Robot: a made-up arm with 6 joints.
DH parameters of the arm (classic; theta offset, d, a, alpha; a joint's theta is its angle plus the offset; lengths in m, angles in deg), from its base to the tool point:
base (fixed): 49.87 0 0.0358 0
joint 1: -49.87 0.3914 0.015 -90
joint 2: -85.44 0 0.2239 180
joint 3: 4.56 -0.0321 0.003 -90
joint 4: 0 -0.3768 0.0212 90
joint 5: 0 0.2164 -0.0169 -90
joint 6: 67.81 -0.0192 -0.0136 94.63
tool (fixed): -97.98 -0.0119 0 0
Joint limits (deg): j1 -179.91..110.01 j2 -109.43..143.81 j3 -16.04..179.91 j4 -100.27..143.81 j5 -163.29..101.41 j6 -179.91..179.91
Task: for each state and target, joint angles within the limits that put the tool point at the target. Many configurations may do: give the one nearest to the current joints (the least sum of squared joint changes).
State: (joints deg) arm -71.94 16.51 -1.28 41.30 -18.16 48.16
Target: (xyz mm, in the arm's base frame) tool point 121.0 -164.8 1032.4
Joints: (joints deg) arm -55.71 0.37 36.82 75.49 -6.03 52.65
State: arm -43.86 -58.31 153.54 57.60 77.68 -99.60
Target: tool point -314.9 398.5 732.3
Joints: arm -53.16 -28.30 108.90 57.31 75.20 -96.39
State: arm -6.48 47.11 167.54 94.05 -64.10 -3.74
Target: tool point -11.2 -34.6 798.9
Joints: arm -0.05 62.78 161.24 67.78 -62.64 -4.19
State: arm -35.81 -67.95 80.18 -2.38 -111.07 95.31
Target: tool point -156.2 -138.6 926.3
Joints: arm -10.52 -45.00 53.88 -12.68 -112.20 93.03
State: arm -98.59 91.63 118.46 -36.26 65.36 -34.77
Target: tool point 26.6 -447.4 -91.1
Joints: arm -74.66 119.52 84.70 -49.66 62.62 -37.12
